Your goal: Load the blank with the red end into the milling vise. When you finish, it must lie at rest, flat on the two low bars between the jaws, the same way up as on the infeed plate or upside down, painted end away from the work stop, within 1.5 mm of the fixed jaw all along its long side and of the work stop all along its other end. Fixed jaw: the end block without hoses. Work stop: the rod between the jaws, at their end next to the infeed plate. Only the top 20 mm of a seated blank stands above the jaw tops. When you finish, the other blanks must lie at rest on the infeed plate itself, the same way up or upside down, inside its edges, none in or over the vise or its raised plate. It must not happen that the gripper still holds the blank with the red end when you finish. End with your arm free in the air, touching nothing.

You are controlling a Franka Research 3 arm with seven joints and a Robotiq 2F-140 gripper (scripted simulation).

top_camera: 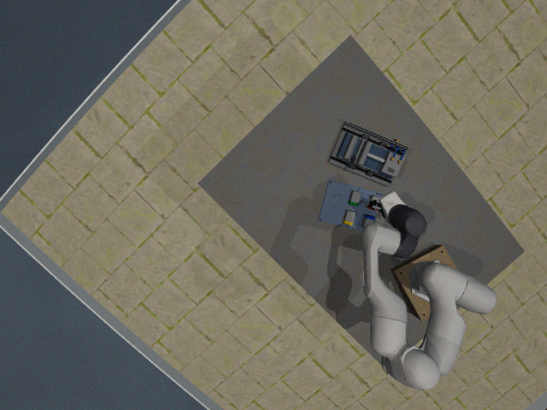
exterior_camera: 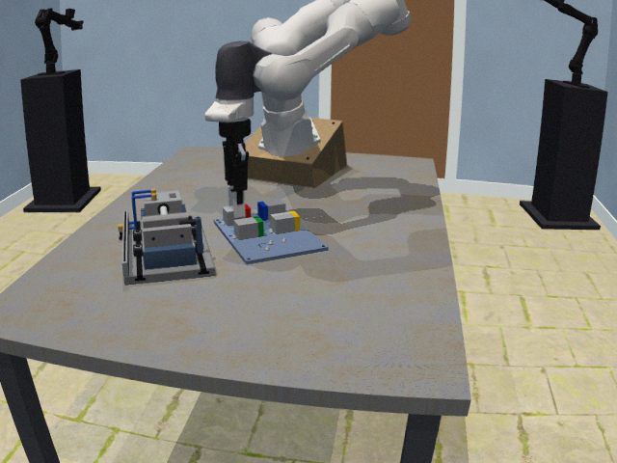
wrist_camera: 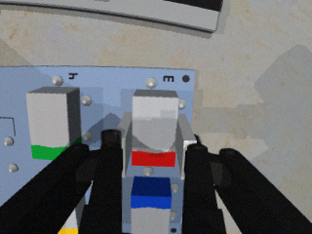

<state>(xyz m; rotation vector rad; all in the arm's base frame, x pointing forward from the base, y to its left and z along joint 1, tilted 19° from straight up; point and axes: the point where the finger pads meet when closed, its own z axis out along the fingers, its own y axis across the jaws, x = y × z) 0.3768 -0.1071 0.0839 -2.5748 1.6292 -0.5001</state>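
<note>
Now: hand 8 cm to the right of the blue blank, 4 cm past it and 4 cm above it. Round my hand: green blank: 8 cm ahead, 4 cm to the left, 4 cm below; blue infeed plate: 8 cm to the left, 7 cm ahead, 6 cm below; red-ended blank: 4 cm below.
</note>
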